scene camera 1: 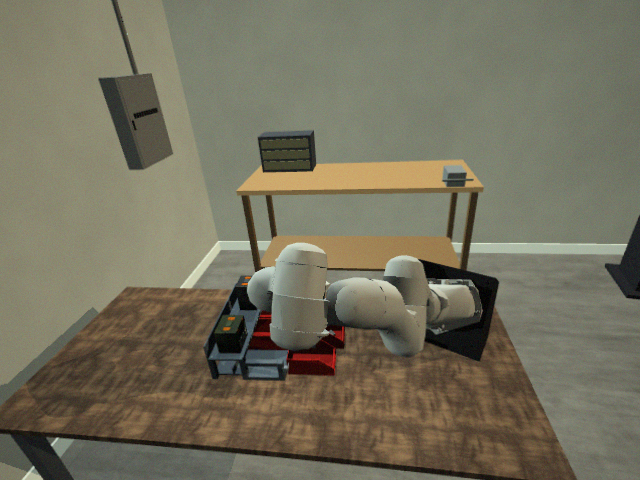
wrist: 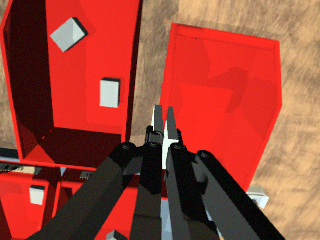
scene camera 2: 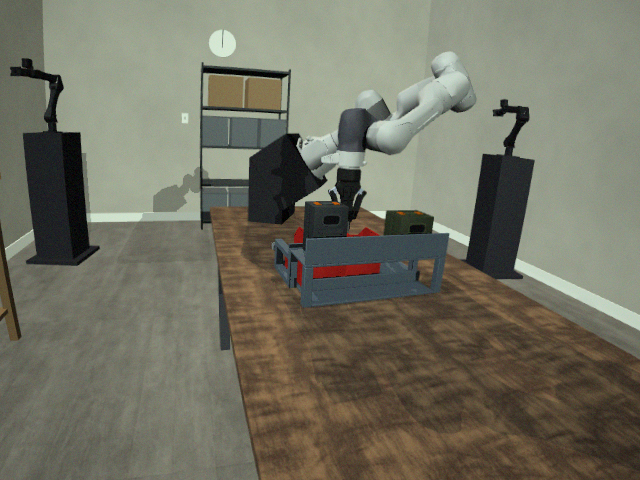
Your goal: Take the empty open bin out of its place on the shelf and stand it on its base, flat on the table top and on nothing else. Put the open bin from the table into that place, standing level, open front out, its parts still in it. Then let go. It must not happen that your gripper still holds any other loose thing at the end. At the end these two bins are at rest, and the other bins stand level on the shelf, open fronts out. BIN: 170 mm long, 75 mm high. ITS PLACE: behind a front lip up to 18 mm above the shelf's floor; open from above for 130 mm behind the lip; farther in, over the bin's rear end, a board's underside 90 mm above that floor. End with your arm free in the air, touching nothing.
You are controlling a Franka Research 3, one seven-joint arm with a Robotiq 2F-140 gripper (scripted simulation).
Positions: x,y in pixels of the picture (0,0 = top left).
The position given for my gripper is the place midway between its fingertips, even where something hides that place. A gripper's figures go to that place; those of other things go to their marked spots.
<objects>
My gripper (wrist: pixel 161 117): 22 cm from the lens. A grey part (wrist: pixel 72 31) is 24 cm from the lens.
</objects>
